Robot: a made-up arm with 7 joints. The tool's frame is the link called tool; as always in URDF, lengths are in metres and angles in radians. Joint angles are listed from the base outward. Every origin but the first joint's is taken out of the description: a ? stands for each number. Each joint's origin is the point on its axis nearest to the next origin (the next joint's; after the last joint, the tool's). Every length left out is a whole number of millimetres.
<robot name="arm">
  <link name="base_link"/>
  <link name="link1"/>
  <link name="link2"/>
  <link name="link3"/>
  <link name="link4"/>
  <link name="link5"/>
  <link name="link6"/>
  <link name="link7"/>
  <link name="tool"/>
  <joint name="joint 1" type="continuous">
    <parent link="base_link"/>
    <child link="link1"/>
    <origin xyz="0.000 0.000 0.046" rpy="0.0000 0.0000 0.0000"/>
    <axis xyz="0 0 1"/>
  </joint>
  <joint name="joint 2" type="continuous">
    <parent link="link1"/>
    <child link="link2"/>
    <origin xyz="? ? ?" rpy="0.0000 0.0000 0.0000"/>
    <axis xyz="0 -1 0"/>
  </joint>
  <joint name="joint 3" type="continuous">
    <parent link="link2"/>
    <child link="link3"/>
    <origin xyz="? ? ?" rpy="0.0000 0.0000 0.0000"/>
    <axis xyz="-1 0 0"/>
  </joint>
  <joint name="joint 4" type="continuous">
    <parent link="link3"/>
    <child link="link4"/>
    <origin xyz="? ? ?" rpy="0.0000 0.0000 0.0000"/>
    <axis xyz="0 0 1"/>
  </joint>
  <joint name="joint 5" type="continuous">
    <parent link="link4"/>
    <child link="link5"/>
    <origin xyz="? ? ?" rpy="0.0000 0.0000 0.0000"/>
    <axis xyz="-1 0 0"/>
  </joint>
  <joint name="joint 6" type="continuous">
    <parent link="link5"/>
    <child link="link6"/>
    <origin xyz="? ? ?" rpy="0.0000 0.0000 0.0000"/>
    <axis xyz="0 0 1"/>
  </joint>
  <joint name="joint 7" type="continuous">
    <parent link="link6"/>
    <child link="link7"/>
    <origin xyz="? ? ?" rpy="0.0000 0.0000 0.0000"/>
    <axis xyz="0 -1 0"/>
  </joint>
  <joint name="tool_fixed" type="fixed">
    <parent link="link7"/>
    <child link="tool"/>
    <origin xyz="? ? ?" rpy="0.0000 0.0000 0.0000"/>
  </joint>
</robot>
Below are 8 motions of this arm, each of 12 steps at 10 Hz.
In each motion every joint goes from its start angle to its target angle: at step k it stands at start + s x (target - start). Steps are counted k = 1, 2, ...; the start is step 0. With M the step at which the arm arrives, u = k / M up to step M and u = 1 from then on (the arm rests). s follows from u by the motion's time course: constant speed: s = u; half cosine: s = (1 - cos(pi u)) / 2; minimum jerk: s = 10 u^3 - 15 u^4 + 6 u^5.
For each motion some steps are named. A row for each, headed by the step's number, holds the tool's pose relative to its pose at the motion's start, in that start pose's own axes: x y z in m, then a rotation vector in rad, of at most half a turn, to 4 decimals.
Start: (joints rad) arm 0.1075 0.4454 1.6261 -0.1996 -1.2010 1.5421 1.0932
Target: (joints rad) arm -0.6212 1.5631 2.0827 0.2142 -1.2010 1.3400 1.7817
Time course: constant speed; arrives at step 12
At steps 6, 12:
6: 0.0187 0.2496 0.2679 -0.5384 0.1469 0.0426
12: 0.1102 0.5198 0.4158 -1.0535 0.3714 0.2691

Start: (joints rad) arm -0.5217 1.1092 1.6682 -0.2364 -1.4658 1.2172 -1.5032
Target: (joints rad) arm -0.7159 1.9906 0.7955 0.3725 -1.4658 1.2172 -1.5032
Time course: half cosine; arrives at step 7
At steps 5, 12:
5: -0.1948 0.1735 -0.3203 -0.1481 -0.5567 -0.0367
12: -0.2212 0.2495 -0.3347 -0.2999 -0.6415 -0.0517

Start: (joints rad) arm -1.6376 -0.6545 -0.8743 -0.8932 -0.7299 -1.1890 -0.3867
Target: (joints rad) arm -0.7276 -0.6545 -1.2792 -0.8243 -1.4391 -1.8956 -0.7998
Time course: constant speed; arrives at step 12
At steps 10, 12:
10: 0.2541 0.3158 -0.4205 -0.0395 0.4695 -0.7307
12: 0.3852 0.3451 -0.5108 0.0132 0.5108 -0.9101

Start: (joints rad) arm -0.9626 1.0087 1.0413 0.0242 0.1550 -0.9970 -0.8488
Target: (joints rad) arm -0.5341 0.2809 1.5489 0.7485 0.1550 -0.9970 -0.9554
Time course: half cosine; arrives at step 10
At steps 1, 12:
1: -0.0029 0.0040 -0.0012 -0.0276 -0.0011 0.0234
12: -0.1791 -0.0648 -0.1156 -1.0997 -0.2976 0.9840

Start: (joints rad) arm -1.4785 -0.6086 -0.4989 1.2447 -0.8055 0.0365 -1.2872
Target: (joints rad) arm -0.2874 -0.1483 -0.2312 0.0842 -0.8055 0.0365 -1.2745
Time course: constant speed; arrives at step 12
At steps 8, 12:
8: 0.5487 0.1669 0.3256 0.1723 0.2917 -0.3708
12: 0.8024 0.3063 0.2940 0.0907 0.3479 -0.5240

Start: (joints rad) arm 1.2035 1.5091 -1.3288 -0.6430 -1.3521 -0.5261 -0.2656
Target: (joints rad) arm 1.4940 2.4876 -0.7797 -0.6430 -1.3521 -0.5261 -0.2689
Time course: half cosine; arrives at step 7
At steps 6, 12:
6: -0.0265 -0.3702 0.3712 -0.3622 0.6086 0.6446
12: -0.0158 -0.3981 0.3952 -0.3665 0.6339 0.6914

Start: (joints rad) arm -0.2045 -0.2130 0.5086 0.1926 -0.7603 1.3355 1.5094
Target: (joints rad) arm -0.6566 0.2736 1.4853 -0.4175 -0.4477 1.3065 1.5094
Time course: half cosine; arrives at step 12
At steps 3, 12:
3: 0.1152 0.0523 0.1174 -0.1466 0.1444 0.1561
12: 0.5493 0.8302 0.1833 -1.1448 1.0699 0.9342

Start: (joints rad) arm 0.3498 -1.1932 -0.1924 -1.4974 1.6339 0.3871 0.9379
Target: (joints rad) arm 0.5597 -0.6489 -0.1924 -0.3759 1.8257 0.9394 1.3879
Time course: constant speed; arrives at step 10
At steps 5, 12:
5: 0.0109 -0.1101 -0.2307 -0.0929 -0.8328 0.1960
12: 0.0407 -0.1914 -0.1131 -0.4358 -1.4847 0.5052

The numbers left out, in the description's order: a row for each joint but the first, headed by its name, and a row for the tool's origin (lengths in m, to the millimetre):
joint 2: 0.350 -0.106 0.000
joint 3: 0.067 0.000 0.220
joint 4: 0.000 0.061 0.458
joint 5: 0.417 -0.153 0.000
joint 6: 0.000 -0.026 -0.005
joint 7: -0.268 -0.203 0.000
tool: -0.371 0.000 0.074

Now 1 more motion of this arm.
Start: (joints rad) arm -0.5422 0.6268 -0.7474 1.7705 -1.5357 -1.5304 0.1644
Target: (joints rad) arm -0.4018 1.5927 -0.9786 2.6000 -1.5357 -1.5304 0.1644
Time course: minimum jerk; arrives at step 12
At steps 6, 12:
6: -0.0902 -0.1012 -0.6152 -0.7814 -0.3184 0.1932
12: 0.0679 -0.4932 -1.0915 -1.5812 -0.6671 0.2590

